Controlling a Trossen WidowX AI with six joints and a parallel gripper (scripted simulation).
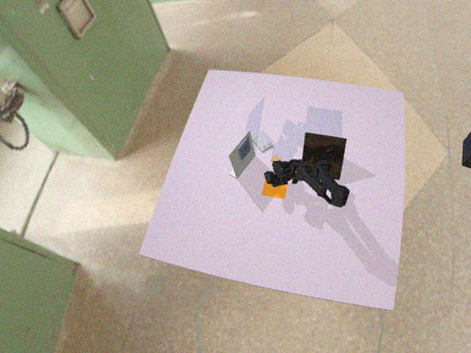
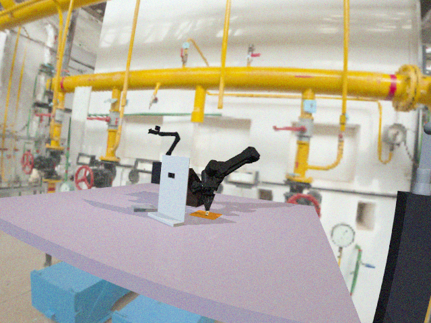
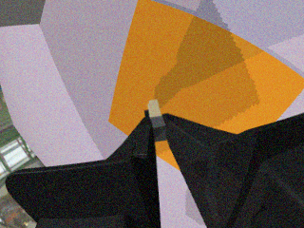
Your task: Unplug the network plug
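Right now my gripper tip is right at the network plug. The rest, counted from my gripper tip: grey flat piece: 15 cm ahead, 24 cm to the right, 1 cm below; then orange marked square: 1 cm behind, 1 cm to the right, 2 cm below; then grey upright panel: 19 cm ahead, 8 cm to the right, 9 cm above.
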